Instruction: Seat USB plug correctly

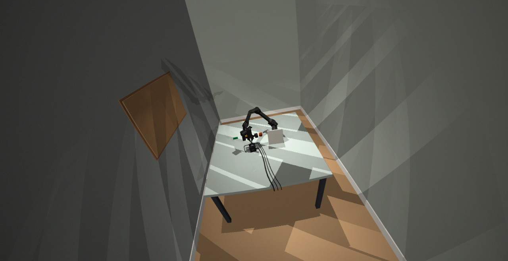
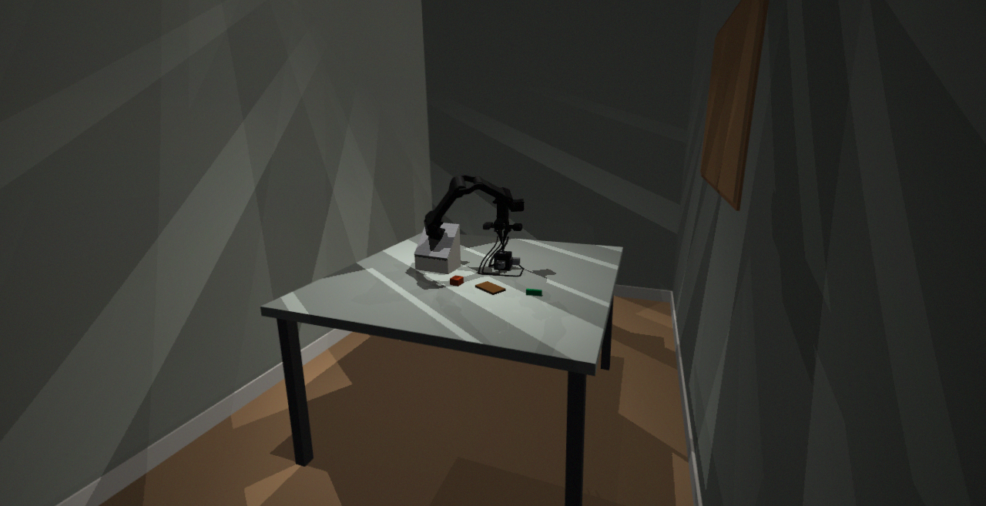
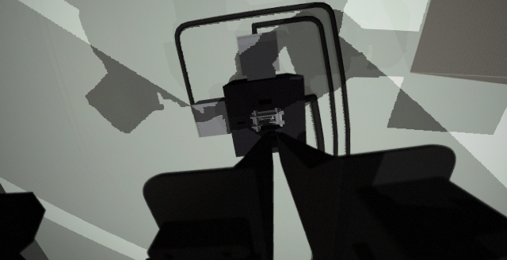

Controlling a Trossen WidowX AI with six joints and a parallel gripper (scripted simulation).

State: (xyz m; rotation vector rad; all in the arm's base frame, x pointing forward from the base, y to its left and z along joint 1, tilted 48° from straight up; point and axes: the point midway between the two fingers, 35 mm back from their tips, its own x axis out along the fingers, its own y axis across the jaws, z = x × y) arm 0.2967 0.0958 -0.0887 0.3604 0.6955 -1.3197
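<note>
My gripper tip is 2 cm above the USB plug. Round my gripper tip: brown plate (8 cm ahead, 27 cm to the right, 12 cm below); then green block (28 cm ahead, 25 cm to the right, 11 cm below); then red block (8 cm behind, 29 cm to the right, 11 cm below).
</note>
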